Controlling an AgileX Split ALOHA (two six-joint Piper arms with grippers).
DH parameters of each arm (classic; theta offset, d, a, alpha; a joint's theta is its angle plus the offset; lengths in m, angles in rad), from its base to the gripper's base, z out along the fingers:
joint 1: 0 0.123 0 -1.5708
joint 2: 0.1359 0 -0.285 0
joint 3: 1.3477 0 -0.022 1.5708
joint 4: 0 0.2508 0 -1.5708
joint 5: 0 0 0.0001 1.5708
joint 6: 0 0.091 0 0
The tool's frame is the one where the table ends.
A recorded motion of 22 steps. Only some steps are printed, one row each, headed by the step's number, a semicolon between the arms.
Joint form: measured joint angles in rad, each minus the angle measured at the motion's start. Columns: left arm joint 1, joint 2, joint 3, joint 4, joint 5, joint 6; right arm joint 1, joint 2, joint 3, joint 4, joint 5, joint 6.
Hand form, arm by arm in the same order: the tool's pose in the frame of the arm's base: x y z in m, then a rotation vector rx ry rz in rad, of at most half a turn. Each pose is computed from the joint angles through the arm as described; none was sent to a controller.
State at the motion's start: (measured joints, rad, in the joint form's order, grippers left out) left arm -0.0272 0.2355 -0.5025 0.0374 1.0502 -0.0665; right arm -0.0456 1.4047 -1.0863 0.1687 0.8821 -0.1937
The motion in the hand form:
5: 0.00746 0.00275 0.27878 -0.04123 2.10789 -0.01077; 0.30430 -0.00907 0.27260 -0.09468 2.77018 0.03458
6: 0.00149 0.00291 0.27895 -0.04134 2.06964 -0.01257; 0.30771 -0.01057 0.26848 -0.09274 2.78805 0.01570
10: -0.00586 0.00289 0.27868 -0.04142 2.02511 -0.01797; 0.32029 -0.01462 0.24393 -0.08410 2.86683 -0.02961
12: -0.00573 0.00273 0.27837 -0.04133 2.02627 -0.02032; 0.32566 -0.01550 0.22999 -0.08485 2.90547 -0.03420
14: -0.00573 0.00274 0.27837 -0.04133 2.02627 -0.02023; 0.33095 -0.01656 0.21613 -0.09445 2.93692 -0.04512
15: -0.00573 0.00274 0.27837 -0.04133 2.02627 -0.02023; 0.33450 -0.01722 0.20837 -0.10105 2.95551 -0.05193
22: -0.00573 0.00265 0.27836 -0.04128 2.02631 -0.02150; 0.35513 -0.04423 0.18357 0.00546 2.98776 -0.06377
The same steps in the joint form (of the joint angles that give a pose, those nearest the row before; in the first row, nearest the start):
5: 0.0000 -0.1579 0.0000 0.0000 0.0000 0.0000; 0.0000 0.1182 -0.0642 -0.1023 0.0378 0.0493
6: 0.0000 -0.1962 0.0000 0.0000 0.0000 0.0000; 0.0000 0.1375 -0.0714 -0.1210 0.0418 0.0596
10: 0.0001 -0.2428 0.0000 -0.0029 0.0020 0.0001; 0.0000 0.2229 -0.0801 -0.1687 0.0405 0.0894
12: 0.0000 -0.2428 0.0011 -0.0048 0.0020 0.0000; -0.0004 0.2664 -0.0801 -0.1758 0.0354 0.0930
14: 0.0000 -0.2428 0.0011 -0.0047 0.0020 0.0000; -0.0004 0.3093 -0.0801 -0.1872 0.0238 0.0933
15: 0.0000 -0.2428 0.0011 -0.0047 0.0020 0.0000; -0.0004 0.3362 -0.0846 -0.1943 0.0199 0.0934
22: 0.0000 -0.2428 0.0011 -0.0059 0.0020 0.0000; -0.0721 0.4532 -0.1472 -0.2006 -0.0053 0.0982

